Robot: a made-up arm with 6 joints.
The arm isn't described. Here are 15 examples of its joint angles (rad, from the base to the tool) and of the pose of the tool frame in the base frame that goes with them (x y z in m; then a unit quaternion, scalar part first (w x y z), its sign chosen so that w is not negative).
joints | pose
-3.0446 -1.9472 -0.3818 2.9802 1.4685 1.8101 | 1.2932 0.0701 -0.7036 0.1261 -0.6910 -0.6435 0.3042
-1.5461 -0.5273 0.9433 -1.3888 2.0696 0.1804 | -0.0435 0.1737 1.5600 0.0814 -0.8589 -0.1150 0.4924
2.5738 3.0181 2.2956 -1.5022 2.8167 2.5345 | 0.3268 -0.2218 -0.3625 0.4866 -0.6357 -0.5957 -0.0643
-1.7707 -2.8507 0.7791 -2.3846 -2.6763 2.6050 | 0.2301 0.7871 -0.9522 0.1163 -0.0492 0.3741 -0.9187
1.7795 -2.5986 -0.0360 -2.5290 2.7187 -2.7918 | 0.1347 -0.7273 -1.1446 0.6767 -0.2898 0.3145 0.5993
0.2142 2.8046 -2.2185 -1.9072 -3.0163 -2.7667 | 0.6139 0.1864 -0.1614 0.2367 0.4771 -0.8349 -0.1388
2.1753 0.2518 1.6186 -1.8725 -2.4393 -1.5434 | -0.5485 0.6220 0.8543 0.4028 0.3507 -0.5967 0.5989
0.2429 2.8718 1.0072 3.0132 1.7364 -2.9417 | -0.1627 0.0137 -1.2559 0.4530 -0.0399 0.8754 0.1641
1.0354 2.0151 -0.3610 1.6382 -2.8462 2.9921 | 0.7160 1.2342 -0.2572 0.1725 -0.0007 -0.6855 0.7073
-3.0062 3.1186 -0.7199 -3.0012 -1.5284 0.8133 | -0.4201 -0.1114 -1.3009 0.3687 0.3343 0.8593 0.1178
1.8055 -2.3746 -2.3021 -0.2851 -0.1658 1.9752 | -0.0827 0.1524 -0.4799 0.1484 0.0543 -0.6599 -0.7345
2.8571 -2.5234 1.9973 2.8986 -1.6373 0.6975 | 0.7582 -0.2410 0.0954 0.8371 -0.3412 -0.4113 0.1172
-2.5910 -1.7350 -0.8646 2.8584 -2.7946 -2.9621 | 1.0682 0.6184 -0.4756 0.4708 0.1059 -0.0419 -0.8749
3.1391 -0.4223 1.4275 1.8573 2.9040 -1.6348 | -0.1442 -0.0612 1.3406 0.4823 -0.0939 0.8506 -0.1872
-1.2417 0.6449 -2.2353 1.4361 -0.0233 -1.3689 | -0.0451 0.2513 0.8891 0.5864 -0.4289 -0.5722 -0.3804
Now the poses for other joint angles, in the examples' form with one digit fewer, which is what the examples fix.
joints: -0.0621 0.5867 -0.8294 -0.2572 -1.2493 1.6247
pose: 0.245 0.048 1.625 0.596 -0.544 -0.401 0.433
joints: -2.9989 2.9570 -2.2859 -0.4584 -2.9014 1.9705
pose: -0.519 -0.125 -0.211 0.397 -0.358 0.828 -0.168
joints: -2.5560 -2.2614 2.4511 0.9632 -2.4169 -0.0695
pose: 0.504 0.346 0.237 0.218 -0.609 -0.679 -0.347
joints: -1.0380 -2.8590 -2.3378 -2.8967 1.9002 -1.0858
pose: 0.171 -0.252 -0.295 0.791 -0.390 -0.131 0.452
